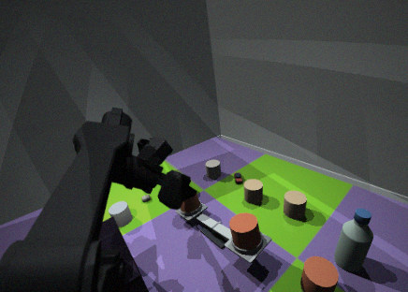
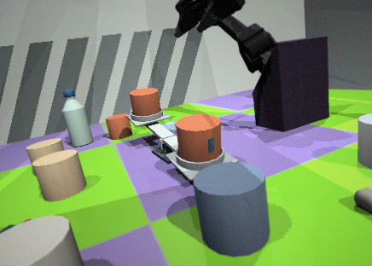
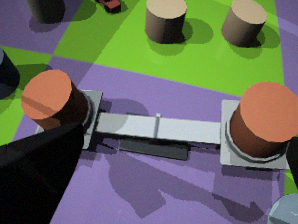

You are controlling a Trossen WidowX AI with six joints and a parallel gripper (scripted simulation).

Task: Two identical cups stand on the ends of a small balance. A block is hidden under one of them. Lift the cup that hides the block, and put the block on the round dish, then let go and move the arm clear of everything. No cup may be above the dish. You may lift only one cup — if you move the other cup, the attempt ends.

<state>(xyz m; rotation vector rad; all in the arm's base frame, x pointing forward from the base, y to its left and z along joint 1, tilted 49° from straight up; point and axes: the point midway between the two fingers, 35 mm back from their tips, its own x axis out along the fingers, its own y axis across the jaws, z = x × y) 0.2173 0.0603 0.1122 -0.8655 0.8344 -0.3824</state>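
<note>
Now: the pale teal block 90 mm ahead of my gripper tip, 140 mm to the left of it and 200 mm below it. Round my gripper tip: pale disc: 40 mm behind, 220 mm to the right, 240 mm below; blue-grey cylinder: 130 mm ahead, 280 mm to the left, 210 mm below; bottle: 230 mm ahead, 330 mm to the right, 130 mm below.
</note>
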